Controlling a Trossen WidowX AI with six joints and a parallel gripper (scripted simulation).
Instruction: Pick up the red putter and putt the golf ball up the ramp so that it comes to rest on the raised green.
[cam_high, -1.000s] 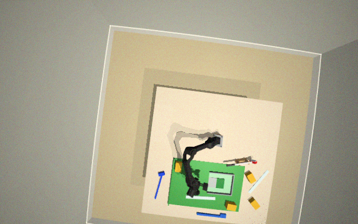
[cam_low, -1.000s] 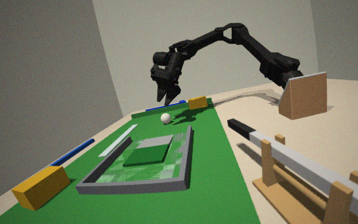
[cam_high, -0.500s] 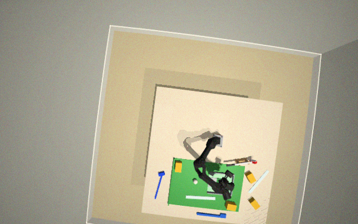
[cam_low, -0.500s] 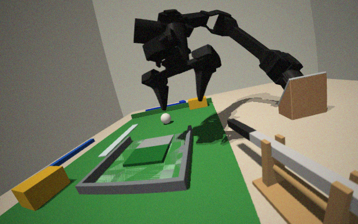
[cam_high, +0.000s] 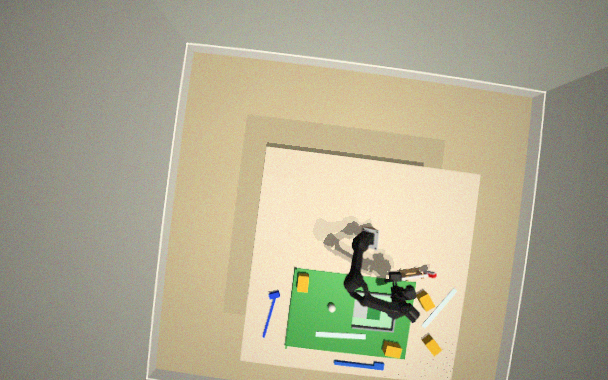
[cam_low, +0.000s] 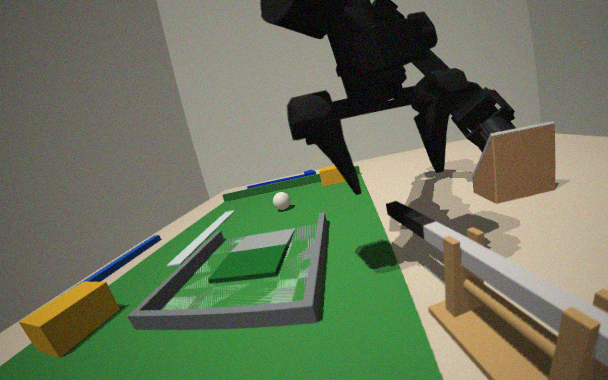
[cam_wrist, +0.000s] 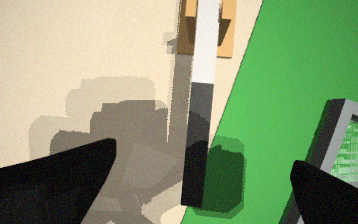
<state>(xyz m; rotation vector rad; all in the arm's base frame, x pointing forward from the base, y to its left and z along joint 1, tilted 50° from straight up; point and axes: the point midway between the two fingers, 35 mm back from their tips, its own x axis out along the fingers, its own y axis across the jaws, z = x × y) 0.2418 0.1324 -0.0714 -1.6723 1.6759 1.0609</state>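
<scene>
My gripper tip is now 11 cm to the right of the red-headed putter, 4 cm above it and 3 cm past it. From my gripper tip the other things lie so: green mat 24 cm ahead, 21 cm to the right, 10 cm below; wooden rack 13 cm to the left, 7 cm below, 3 cm behind; grey frame 21 cm ahead, 9 cm below, 5 cm to the right.
</scene>
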